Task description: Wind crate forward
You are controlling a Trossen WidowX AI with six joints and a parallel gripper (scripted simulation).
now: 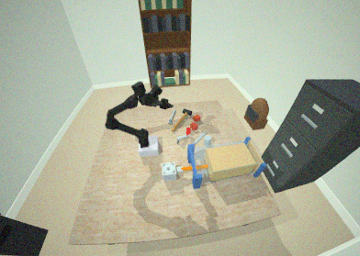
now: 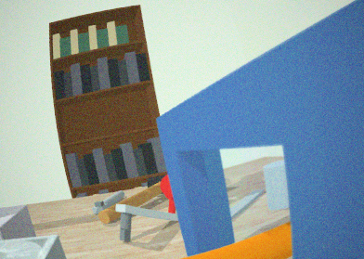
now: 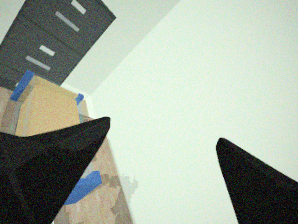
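Now: gripper tip 49 cm above the winch handle, 21 cm to the right of it and 14 cm short of it. Also, from my gripper tip: blue frame: 41 cm below, 13 cm to the right, 11 cm ahead; then red grip: 48 cm below, 23 cm to the left, 18 cm ahead; then grey winch: 49 cm below, 12 cm to the right, 6 cm behind.
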